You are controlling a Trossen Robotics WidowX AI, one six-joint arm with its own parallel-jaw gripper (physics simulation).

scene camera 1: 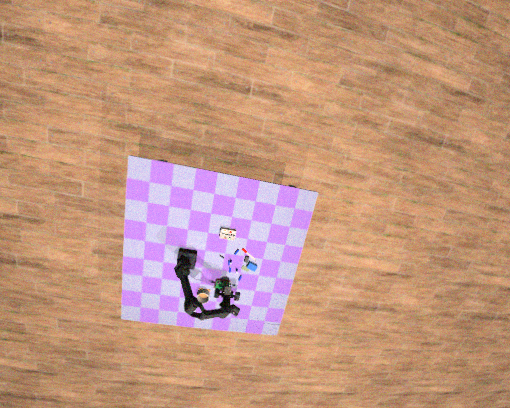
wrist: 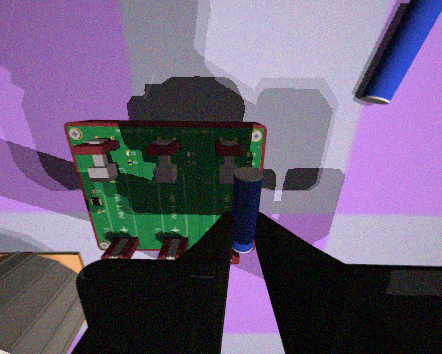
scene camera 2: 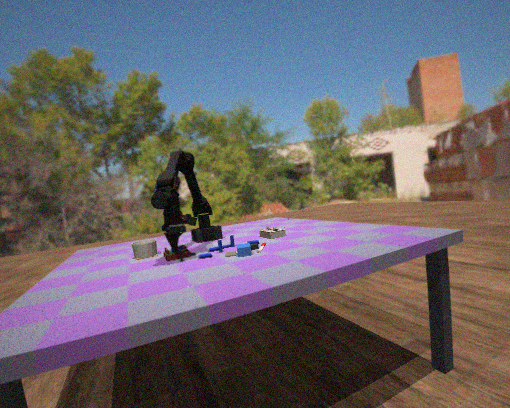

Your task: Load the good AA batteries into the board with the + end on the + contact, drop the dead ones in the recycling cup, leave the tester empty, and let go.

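Frame: origin at the arm's base, x back, y up, z left, level; centimetres.
Where they show: gripper, fingertip midpoint: [wrist: 242, 218] [scene camera 2: 174, 251]; arm's base, origin of the base link: [scene camera 1: 184, 260] [scene camera 2: 205, 227].
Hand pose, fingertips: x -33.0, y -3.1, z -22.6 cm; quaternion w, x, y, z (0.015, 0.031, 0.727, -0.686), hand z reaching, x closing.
Observation:
Each offset is from my fingertips to the centre of the thing. "spot": to the spot under its first point.
The green board {dy -0.9, dx +4.2, dz +1.4 cm} [scene camera 1: 219, 285] [scene camera 2: 171, 256] [wrist: 150, 200] with dark red edges and three bays lies on the table below the gripper. No battery shows in its left and middle bays; the right bay is partly hidden. My gripper [scene camera 2: 175, 249] [wrist: 242, 218] is shut on a blue battery {dy +0.8, dx +0.0, dz +0.9 cm} [wrist: 247, 207], held over the board's right edge in the wrist view, with its grey end toward the top of that view. Its polarity is unclear. A loose blue battery {dy -2.0, dx -8.8, dz +8.6 cm} [scene camera 1: 240, 277] [scene camera 2: 205, 255] [wrist: 407, 52] lies beyond the board. The round grey cup {dy -1.2, dx +17.9, dz -8.4 cm} [scene camera 1: 202, 296] [scene camera 2: 145, 249] [wrist: 40, 300] stands beside the board.
A blue block {dy -1.2, dx -16.3, dz +20.0 cm} [scene camera 1: 252, 266] [scene camera 2: 243, 250] stands near a red-tipped item {spot: dy -2.3, dx -9.0, dz +32.0 cm} [scene camera 1: 244, 250] [scene camera 2: 263, 244] and several small blue pieces {dy -2.0, dx -0.1, dz +15.0 cm} [scene camera 1: 230, 269]. A pale box with dark and red marks {spot: dy +0.2, dx +4.9, dz +45.2 cm} [scene camera 1: 227, 233] [scene camera 2: 272, 233] stands farther off. I cannot tell which is the tester.

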